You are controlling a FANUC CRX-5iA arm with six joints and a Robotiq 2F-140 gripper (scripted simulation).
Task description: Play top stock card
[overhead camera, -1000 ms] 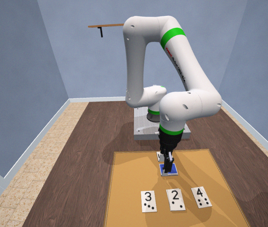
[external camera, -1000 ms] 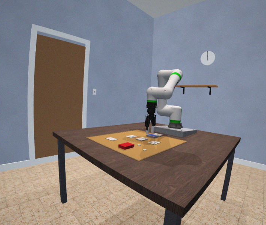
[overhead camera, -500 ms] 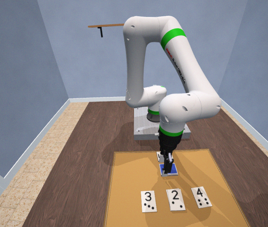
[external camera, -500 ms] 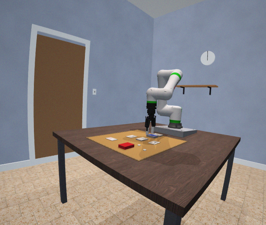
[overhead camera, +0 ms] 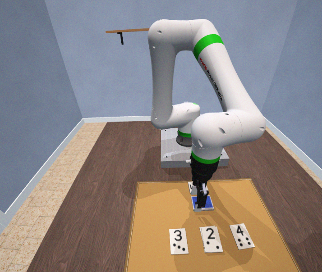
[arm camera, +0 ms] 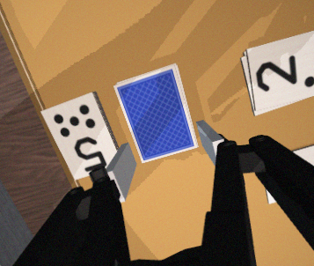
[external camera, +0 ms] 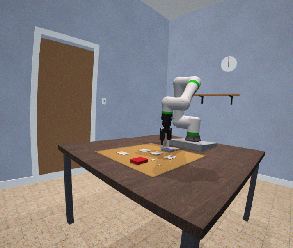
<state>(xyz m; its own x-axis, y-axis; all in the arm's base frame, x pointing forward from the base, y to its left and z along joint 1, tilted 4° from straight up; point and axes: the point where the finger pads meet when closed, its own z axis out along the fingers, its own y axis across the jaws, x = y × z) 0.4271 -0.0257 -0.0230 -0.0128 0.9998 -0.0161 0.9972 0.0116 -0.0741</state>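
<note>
Now: hand 3 cm to the right of the card and 3 cm above it. The rest, counted from my hand: tan card cloth (18 cm ahead, 6 cm below, 2 cm to the left); then red box (39 cm ahead, 10 cm to the left, 4 cm below).
</note>
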